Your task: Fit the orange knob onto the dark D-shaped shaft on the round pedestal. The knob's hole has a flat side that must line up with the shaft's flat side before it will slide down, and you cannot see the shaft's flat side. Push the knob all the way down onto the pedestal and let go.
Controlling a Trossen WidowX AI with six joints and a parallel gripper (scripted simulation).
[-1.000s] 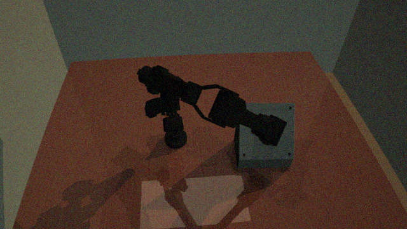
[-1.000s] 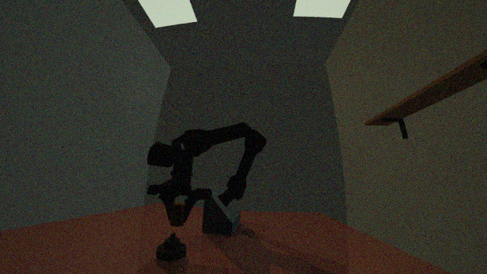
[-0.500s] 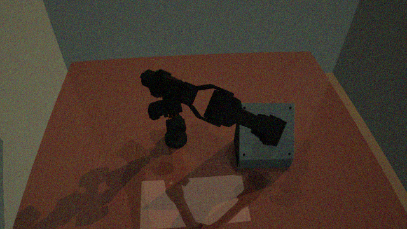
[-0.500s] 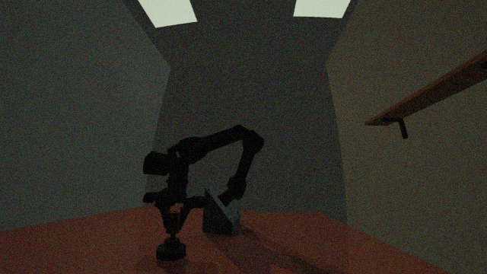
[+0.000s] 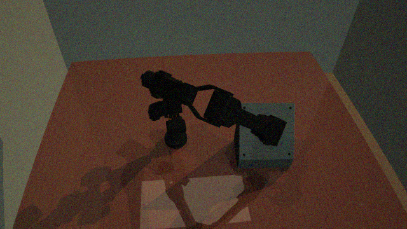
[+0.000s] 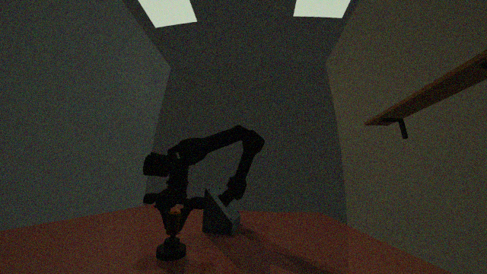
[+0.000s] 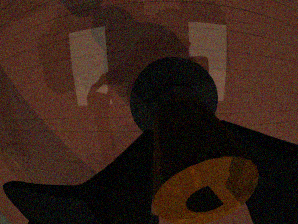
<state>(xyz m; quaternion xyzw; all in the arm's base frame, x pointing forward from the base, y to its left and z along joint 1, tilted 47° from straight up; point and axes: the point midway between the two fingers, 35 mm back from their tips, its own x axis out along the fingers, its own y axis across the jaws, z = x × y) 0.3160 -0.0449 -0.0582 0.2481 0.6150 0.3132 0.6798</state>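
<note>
My gripper tip is 2 cm below the orange knob. From my gripper tip the other things lie so: pedestal: 4 cm below.
</note>
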